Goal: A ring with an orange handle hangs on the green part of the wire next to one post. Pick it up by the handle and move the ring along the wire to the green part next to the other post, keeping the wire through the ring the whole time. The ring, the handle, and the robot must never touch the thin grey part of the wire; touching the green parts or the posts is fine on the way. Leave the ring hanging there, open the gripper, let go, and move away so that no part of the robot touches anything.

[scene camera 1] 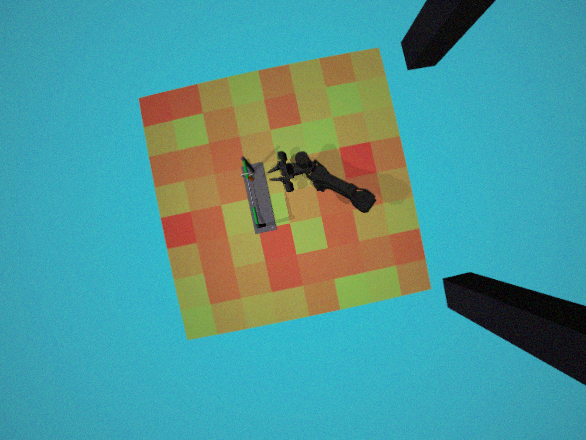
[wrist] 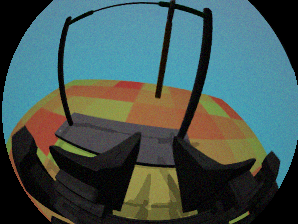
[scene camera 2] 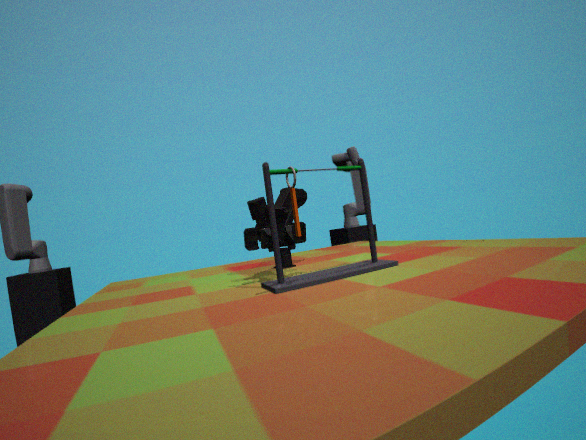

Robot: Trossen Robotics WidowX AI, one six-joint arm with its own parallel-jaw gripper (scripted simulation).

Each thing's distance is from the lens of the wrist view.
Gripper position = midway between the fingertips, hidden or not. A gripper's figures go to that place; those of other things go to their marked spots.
my gripper (wrist: pixel 157 138): 0.10 m
wire stand (wrist: pixel 90 134): 0.24 m
